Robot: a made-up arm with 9 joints.
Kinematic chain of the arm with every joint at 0, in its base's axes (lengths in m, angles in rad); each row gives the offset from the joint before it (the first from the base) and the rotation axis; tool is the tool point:
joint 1: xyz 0 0 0.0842 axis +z
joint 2: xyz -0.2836 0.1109 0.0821 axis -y
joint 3: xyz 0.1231 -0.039 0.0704 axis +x
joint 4: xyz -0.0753 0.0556 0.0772 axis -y
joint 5: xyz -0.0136 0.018 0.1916 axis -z
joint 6: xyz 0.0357 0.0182 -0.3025 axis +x
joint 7: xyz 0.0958 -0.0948 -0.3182 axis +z
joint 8: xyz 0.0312 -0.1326 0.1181 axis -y
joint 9: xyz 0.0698 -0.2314 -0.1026 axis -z
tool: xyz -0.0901 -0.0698 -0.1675
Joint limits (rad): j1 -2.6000..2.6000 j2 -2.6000..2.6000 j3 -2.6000..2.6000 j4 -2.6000..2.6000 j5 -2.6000..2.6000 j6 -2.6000..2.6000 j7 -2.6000..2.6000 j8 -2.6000..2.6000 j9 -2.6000..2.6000
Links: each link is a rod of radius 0.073 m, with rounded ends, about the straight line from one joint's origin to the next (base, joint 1, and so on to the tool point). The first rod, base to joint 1, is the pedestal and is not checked.
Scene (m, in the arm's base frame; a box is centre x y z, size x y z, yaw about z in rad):
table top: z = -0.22
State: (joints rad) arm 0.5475 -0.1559 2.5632 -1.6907 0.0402 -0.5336 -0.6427 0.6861 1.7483
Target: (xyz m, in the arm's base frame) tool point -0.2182 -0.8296 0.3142
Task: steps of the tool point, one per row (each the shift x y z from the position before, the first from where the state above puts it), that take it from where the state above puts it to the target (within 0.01 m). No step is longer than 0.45 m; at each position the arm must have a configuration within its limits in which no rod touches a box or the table.
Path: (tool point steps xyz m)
1: -0.0529 -0.4007 0.0156
2: 0.1717 -0.3778 0.1122
3: 0.3489 -0.2007 0.1812

